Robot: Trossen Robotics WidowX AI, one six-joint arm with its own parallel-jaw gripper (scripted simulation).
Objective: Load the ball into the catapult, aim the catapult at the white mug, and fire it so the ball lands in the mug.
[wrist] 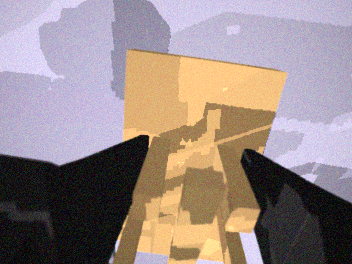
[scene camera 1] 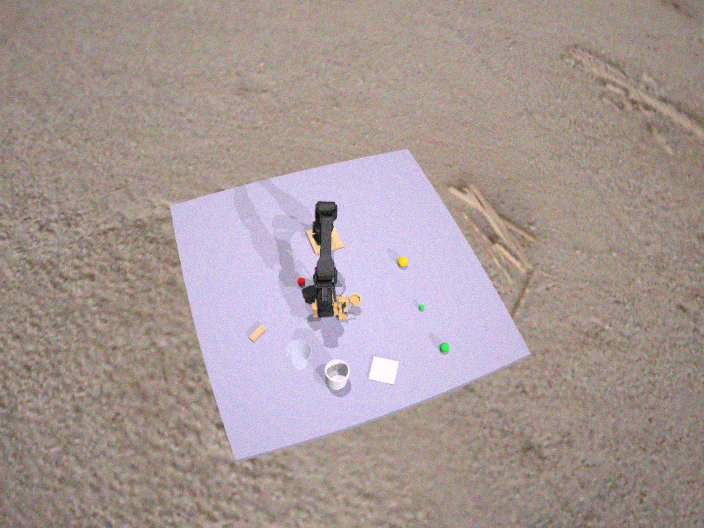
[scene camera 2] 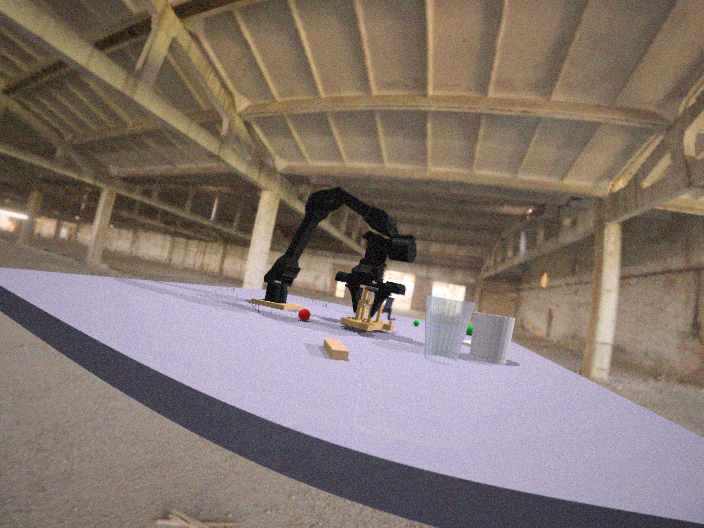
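Observation:
My gripper is visible, including in the wrist view. A white mug and a clear glass are visible as well.

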